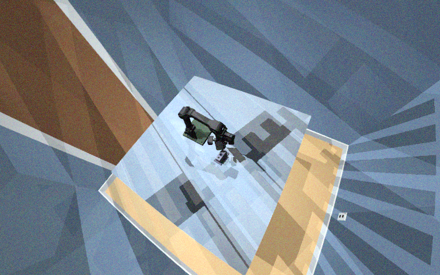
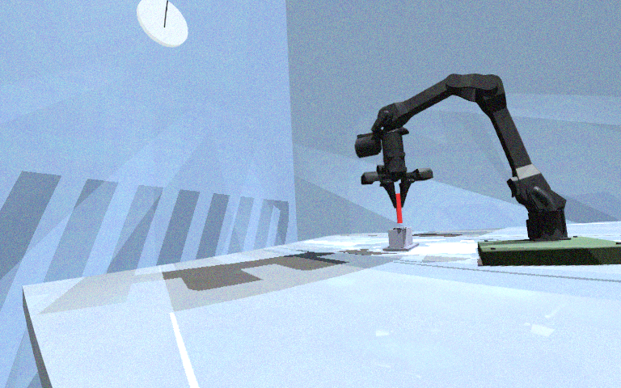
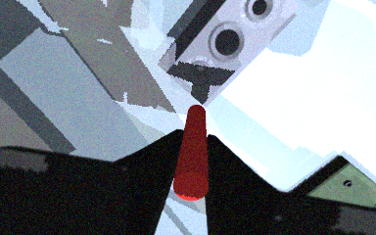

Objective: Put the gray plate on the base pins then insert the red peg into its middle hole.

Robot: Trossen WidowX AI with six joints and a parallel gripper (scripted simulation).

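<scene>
The gray plate is 2 cm ahead of my gripper tip, 5 cm to the right of it and 7 cm below it. The rest, counted from my gripper tip: red peg (right at my gripper tip); base (1 cm ahead, 5 cm to the right, 11 cm below).
</scene>
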